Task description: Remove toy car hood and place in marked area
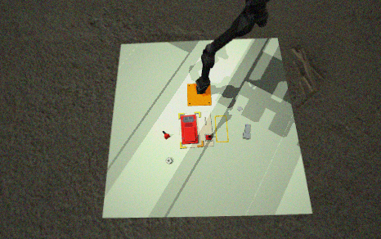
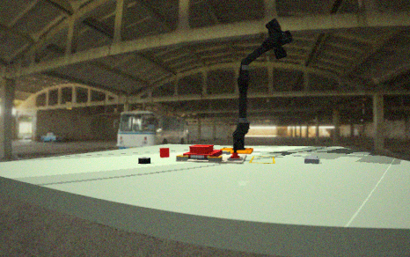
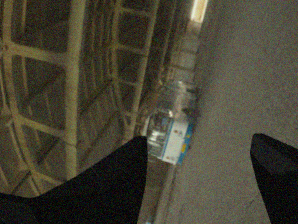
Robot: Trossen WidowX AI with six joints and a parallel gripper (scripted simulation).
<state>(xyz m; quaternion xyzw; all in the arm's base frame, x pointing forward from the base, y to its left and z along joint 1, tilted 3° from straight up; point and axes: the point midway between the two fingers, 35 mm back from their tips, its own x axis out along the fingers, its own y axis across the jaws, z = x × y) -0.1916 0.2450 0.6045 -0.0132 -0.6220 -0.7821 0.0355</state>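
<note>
The hood is 53 cm ahead of my gripper tip, 36 cm to the right of it and 59 cm below it. From my gripper tip the other things lie so: wheel: 68 cm ahead, 51 cm to the right, 63 cm below.
</note>
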